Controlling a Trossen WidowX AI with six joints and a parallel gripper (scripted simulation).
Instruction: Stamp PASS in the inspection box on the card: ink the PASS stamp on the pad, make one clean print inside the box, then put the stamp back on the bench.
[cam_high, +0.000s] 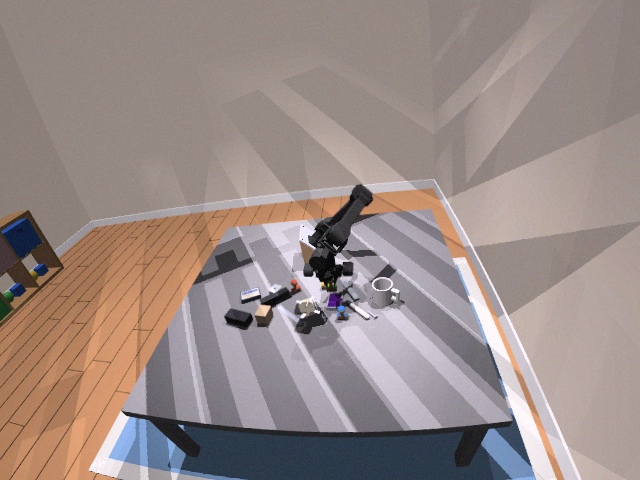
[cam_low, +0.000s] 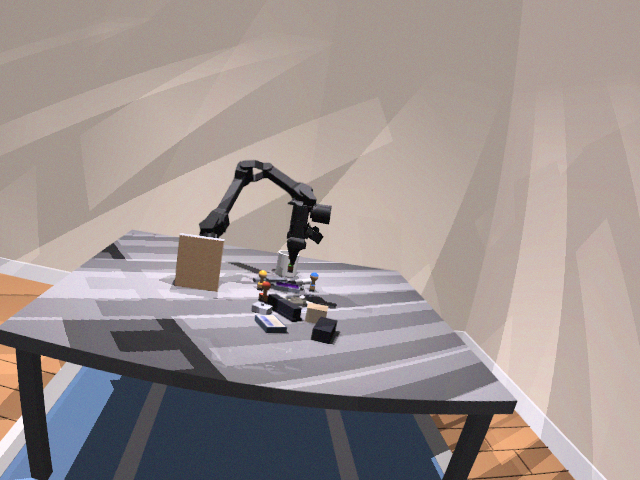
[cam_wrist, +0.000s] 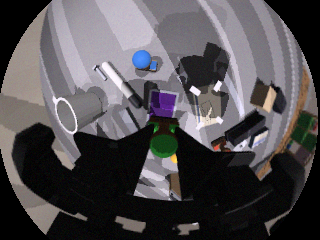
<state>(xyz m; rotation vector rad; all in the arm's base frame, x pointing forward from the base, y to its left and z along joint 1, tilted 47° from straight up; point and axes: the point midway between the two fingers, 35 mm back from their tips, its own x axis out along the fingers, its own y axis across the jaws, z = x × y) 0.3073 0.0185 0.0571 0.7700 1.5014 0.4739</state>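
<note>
The cream card is 11 cm to the right of my gripper tip and 10 cm below it. Also, from my gripper tip: blue-knobbed stamp (9 cm ahead, 8 cm below, 3 cm to the left); green-knobbed stamp (1 cm below); purple ink pad (9 cm below, 1 cm to the left).
</note>
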